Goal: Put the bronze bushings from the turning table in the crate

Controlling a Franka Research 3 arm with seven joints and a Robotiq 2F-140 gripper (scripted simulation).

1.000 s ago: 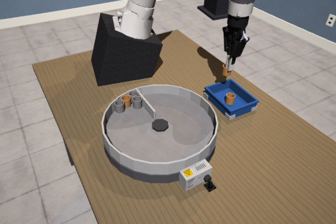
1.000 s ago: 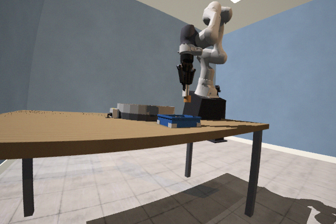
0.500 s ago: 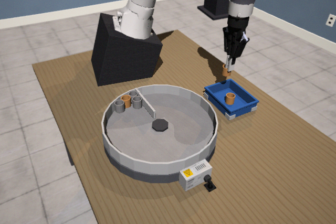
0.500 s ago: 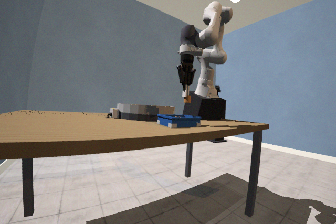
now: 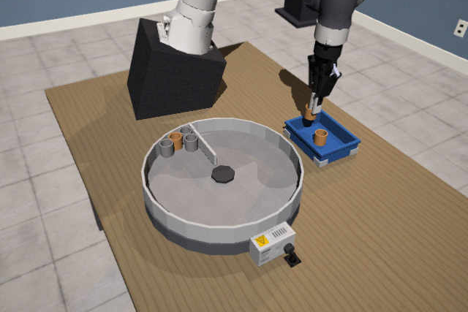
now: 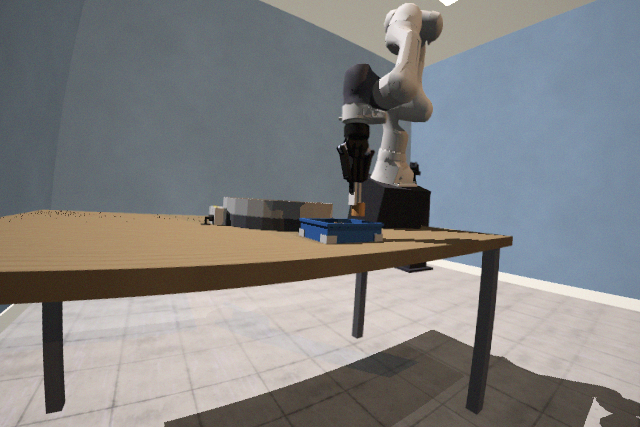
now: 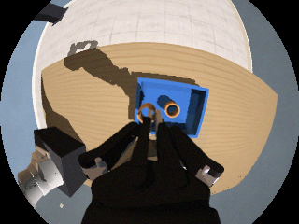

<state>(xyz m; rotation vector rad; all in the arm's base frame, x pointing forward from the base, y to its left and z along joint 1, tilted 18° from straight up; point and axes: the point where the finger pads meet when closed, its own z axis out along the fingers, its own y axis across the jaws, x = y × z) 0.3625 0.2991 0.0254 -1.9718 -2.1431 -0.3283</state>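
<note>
Right now my hand is 100 mm above the blue crate and 40 mm short of it. Also, from my hand: grey turning table (360 mm to the right, 110 mm ahead, 80 mm below).
</note>
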